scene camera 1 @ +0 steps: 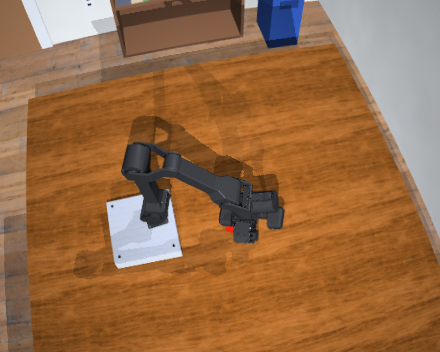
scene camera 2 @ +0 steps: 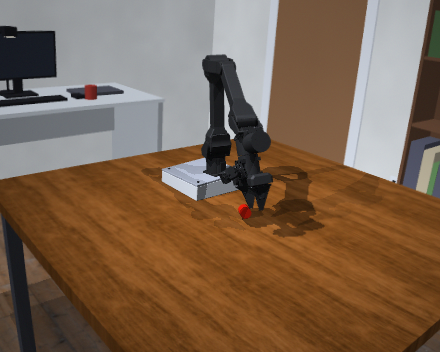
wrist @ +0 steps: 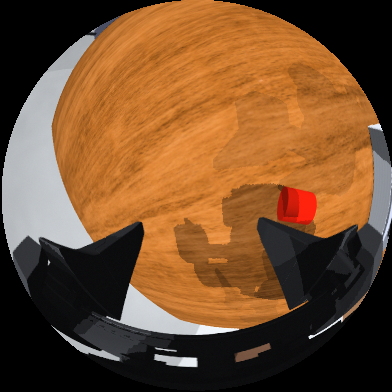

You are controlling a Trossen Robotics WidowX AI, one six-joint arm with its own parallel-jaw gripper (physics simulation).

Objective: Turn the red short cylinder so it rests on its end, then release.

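The red short cylinder lies on its side on the wooden table. In the first scene view the gripper covers most of it. In the wrist view one round end faces left, and the cylinder is just beyond the right fingertip, outside the gap between the fingers. My gripper is open and empty, pointing down, with its fingertips low over the table beside the cylinder. In the first scene view the fingertips are hidden under the wrist.
The arm stands on a white base block on the wooden table. The block's edge shows at the right of the wrist view. A blue bin and a brown shelf stand beyond the table. A red mug is on a separate desk.
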